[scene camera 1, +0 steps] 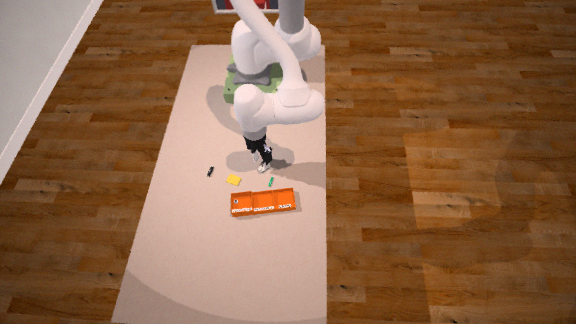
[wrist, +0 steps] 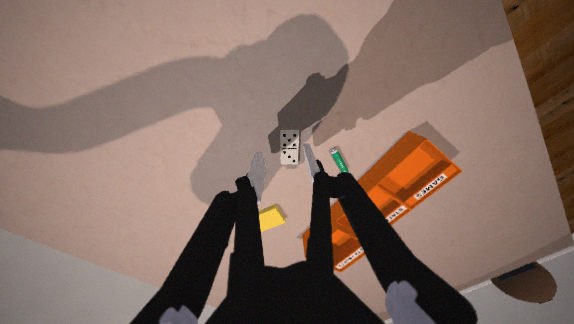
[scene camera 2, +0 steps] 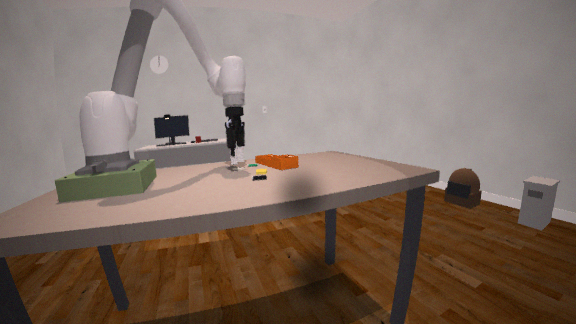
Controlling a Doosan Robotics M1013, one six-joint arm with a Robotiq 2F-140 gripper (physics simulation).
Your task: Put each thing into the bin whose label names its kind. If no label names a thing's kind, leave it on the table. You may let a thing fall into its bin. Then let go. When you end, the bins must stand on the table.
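Places are measured from the arm's base along level axes (x ahead, y left, z up), in metres.
Where they show: gripper, fingertip midpoint: (scene camera 1: 261,163) (wrist: 284,157) (scene camera 2: 237,163); arm's base at its link origin: (scene camera 1: 253,71) (scene camera 2: 109,168).
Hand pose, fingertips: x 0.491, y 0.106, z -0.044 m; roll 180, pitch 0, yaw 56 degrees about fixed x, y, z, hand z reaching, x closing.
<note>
Each offset is from my fingertips to the centre of the thing. Level surfaces: height alone.
A white domino @[0.003 m ahead, 0.007 m left, 0.025 m down] (wrist: 290,147) with black dots lies on the table between and just beyond the fingertips in the wrist view. My gripper (scene camera 1: 260,163) (scene camera 2: 237,166) (wrist: 284,157) is partly open and empty. A green battery @[0.070 m ahead, 0.046 m left, 0.024 m down] (scene camera 1: 271,181) (scene camera 2: 253,165) (wrist: 338,160) lies beyond the right finger. A yellow block @[0.075 m ahead, 0.113 m right, 0.024 m down] (scene camera 1: 233,179) (scene camera 2: 261,171) (wrist: 271,217) lies near the left finger. A black battery @[0.043 m ahead, 0.222 m right, 0.022 m down] (scene camera 1: 210,171) (scene camera 2: 259,178) lies farther left in scene camera 1. The orange three-part bin @[0.170 m ahead, 0.029 m left, 0.006 m down] (scene camera 1: 252,198) (scene camera 2: 285,163) (wrist: 381,169) stands on the table; "GAMES" is readable, the other labels are partly hidden.
A small item @[0.175 m ahead, 0.083 m right, 0.018 m down] (scene camera 1: 236,201) lies in the bin's left compartment in scene camera 1. The arm's green base (scene camera 1: 229,90) (scene camera 2: 105,184) stands on the table @[0.028 m down] (scene camera 1: 225,270) (scene camera 2: 350,167). A side desk with a monitor (scene camera 2: 171,126) stands behind.
</note>
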